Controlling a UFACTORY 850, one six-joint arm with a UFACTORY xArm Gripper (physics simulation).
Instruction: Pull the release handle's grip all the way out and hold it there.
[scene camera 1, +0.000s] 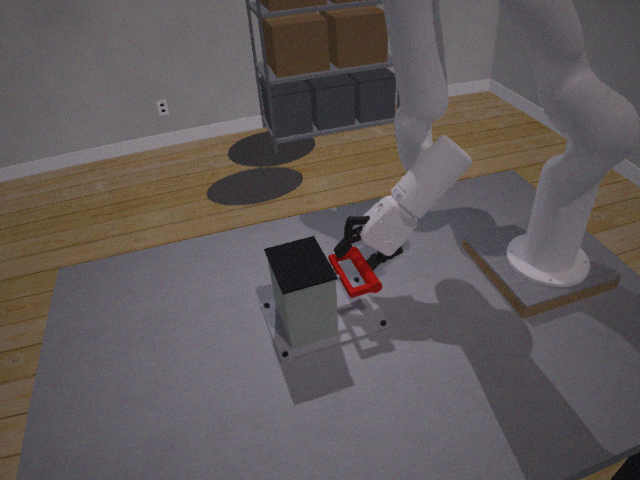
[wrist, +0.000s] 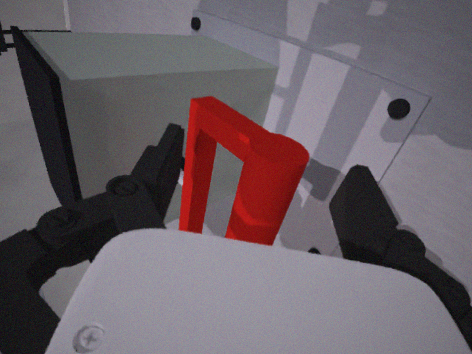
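Observation:
The red release handle (scene camera 1: 366, 269) (wrist: 270, 192) is a rectangular loop with a thick round grip bar on the side away from the box. It stands out beside the pale green box (scene camera 1: 312, 316) (wrist: 155, 57), which has a black top (scene camera 1: 299, 263) (wrist: 45, 115). My gripper (scene camera 1: 355, 258) (wrist: 263, 168) is open and astride the handle. In the wrist view one finger is left of the loop, on the box side, and the other is right of the grip bar with a gap. The handle's lower end is hidden by the gripper body in the wrist view.
The box stands on a thin pale base plate (wrist: 370, 132) with dark screws, on the grey table (scene camera 1: 155, 361). The arm's wood-edged mounting board (scene camera 1: 568, 300) is at the right. A shelf rack (scene camera 1: 330, 133) with boxes stands behind the table.

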